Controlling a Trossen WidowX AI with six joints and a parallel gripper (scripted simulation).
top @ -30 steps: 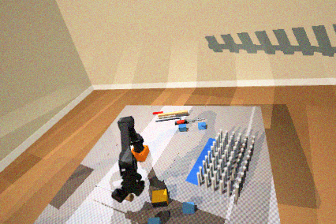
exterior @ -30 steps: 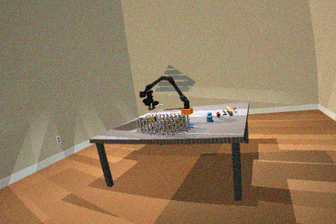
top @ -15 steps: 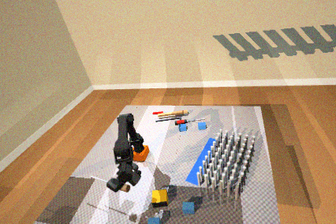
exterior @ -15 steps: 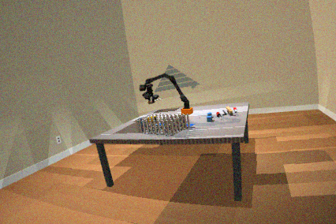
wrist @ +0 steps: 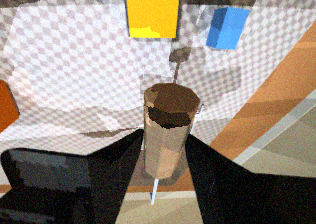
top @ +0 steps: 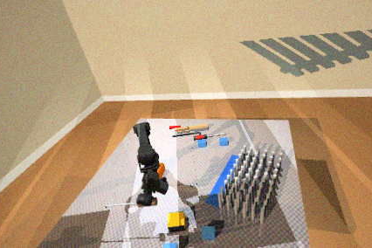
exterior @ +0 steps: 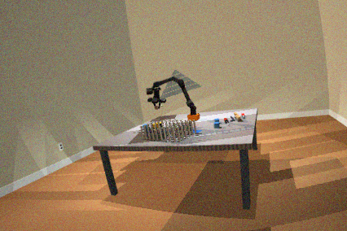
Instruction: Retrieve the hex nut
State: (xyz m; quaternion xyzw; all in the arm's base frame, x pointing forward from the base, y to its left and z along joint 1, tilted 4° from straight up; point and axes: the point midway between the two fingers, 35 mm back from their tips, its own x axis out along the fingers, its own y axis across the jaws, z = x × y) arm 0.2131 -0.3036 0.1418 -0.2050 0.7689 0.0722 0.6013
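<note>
The wooden-handled rod lies 10 cm behind my gripper tip, 4 cm to the right of it and 1 cm below it. From my gripper tip the other things lie so: yellow block (17 cm below, 10 cm ahead, 4 cm to the left); blue taped strip (41 cm to the left, 24 cm ahead, 19 cm below).
</note>
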